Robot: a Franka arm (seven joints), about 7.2 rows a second.
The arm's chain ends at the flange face. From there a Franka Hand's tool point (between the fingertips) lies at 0.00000 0.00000 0.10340 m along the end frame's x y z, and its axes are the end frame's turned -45 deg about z.
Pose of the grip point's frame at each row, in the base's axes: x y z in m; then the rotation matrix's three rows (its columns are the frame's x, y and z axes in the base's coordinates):
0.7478, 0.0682, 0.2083; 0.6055, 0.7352, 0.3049; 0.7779, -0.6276, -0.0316; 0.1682, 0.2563, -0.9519
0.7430, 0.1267, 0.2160; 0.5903, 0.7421, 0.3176; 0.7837, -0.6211, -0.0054; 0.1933, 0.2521, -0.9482
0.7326, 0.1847, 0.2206; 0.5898, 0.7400, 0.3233; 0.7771, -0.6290, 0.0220; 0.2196, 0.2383, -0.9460
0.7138, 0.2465, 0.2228; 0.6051, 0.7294, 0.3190; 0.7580, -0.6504, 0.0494; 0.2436, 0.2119, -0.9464
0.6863, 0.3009, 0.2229; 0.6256, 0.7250, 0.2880; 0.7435, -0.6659, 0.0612; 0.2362, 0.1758, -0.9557
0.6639, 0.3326, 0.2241; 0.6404, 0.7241, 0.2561; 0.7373, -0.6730, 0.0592; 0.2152, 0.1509, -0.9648
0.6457, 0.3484, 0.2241; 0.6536, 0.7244, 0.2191; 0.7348, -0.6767, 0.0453; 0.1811, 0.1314, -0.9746
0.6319, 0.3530, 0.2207; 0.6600, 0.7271, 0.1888; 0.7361, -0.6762, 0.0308; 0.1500, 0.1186, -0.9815
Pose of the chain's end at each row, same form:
0.7163, 0.0715, 0.3067; 0.9480, 0.0917, 0.3049; 0.1063, -0.9938, -0.0316; 0.3002, 0.0623, -0.9519
0.7102, 0.1273, 0.3140; 0.9421, 0.1073, 0.3176; 0.1150, -0.9933, -0.0054; 0.3149, 0.0416, -0.9482
0.6992, 0.1824, 0.3184; 0.9403, 0.1062, 0.3233; 0.1047, -0.9943, 0.0220; 0.3238, 0.0132, -0.9460
0.6808, 0.2414, 0.3207; 0.9436, 0.0879, 0.3190; 0.0761, -0.9959, 0.0494; 0.3221, -0.0224, -0.9464
0.6565, 0.2946, 0.3217; 0.9550, 0.0703, 0.2880; 0.0549, -0.9966, 0.0612; 0.2913, -0.0427, -0.9557
0.6374, 0.3265, 0.3239; 0.9648, 0.0592, 0.2561; 0.0455, -0.9972, 0.0592; 0.2589, -0.0455, -0.9648
0.6230, 0.3437, 0.3249; 0.9744, 0.0501, 0.2191; 0.0411, -0.9981, 0.0453; 0.2210, -0.0351, -0.9746
0.6124, 0.3498, 0.3222; 0.9808, 0.0474, 0.1888; 0.0424, -0.9986, 0.0308; 0.1899, -0.0222, -0.9815

